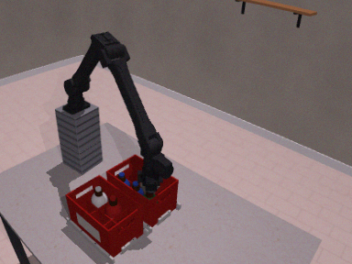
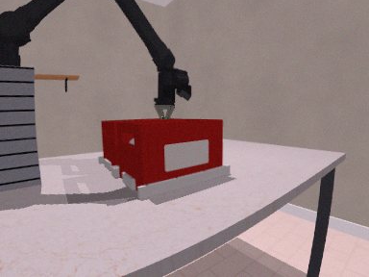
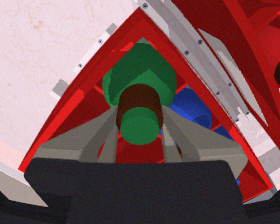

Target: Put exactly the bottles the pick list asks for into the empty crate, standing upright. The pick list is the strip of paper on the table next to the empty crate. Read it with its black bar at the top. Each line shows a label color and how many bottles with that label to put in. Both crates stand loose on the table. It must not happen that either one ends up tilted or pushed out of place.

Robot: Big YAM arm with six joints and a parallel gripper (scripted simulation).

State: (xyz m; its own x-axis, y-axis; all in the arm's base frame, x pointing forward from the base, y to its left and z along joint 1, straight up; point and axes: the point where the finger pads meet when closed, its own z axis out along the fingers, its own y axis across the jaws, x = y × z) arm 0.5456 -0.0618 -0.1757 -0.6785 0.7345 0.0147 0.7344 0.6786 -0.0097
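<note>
The green-label bottle lies 60 mm below my hand. The rest, counted from my hand: blue bottle (170 mm behind, 10 mm to the left, 80 mm below); white-label bottle (180 mm behind, 130 mm to the right, 80 mm below); red-label bottle (90 mm behind, 130 mm to the right, 80 mm below).
</note>
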